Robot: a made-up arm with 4 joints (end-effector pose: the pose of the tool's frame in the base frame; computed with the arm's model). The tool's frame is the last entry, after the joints. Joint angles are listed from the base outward.
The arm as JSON. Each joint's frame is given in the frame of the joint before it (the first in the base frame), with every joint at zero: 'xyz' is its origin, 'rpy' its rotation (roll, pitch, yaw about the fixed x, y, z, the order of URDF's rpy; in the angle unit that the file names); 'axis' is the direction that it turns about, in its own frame. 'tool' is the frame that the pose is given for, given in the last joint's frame.
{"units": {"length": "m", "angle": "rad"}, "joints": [
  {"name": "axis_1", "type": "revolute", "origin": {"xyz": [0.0, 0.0, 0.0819], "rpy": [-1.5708, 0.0, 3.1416]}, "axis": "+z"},
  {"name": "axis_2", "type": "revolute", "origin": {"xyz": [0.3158, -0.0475, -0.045], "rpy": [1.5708, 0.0, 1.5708]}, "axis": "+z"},
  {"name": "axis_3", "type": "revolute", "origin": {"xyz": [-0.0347, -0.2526, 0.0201], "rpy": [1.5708, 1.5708, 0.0]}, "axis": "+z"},
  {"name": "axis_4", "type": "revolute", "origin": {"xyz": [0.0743, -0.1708, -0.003], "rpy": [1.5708, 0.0, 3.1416]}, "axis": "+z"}
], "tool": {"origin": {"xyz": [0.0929, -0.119, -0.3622], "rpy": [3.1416, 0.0, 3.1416]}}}
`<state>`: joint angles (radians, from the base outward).
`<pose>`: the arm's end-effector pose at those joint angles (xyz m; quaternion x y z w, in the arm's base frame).
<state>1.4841 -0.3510 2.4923 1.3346</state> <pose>0.1779 0.4590 0.1032 -0.3499 0.3298 -0.4082 0.7760</pose>
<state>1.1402 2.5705 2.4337 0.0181</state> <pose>-0.2399 -0.2592 0.2212 0.2042 0.1716 -0.9392 0.2163</pose>
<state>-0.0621 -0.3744 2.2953 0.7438</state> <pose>0.1054 0.3504 -0.0396 -0.2539 0.8756 0.0194 0.4106</pose>
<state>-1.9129 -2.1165 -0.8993 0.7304</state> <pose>0.3418 -0.3341 0.8088 0.0485 0.2734 -0.9561 0.0934</pose>
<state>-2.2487 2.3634 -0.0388 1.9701</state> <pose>-0.2631 0.1716 0.7506 -0.4943 -0.1320 0.3236 0.7960</pose>
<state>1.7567 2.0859 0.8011 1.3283</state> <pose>0.4374 0.2844 0.1669 0.0530 0.3356 0.9272 0.1578</pose>
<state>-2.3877 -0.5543 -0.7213 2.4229</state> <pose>0.9206 0.1336 0.0341 0.6648 -0.2545 0.7017 0.0286</pose>
